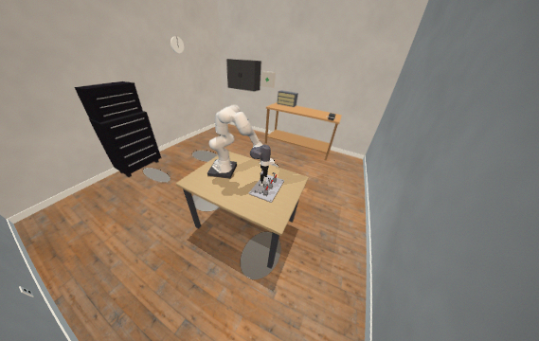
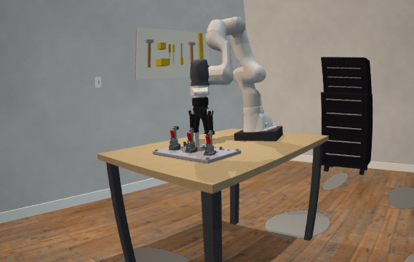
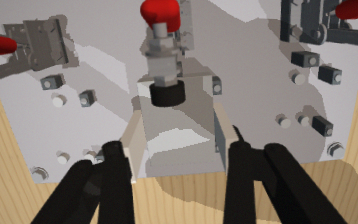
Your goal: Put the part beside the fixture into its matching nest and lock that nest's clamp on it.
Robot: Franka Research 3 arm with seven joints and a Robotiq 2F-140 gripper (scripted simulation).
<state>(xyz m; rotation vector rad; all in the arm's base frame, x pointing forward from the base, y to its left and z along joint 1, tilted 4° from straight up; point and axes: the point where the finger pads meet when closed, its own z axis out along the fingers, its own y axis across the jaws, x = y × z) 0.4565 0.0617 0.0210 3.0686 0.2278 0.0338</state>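
Right now the grey part is 30 mm below my hand. Also, from my hand: grey fixture plate 50 mm below, 50 mm ahead, 10 mm to the left; then clamp 100 mm to the right, 90 mm ahead, 10 mm above.
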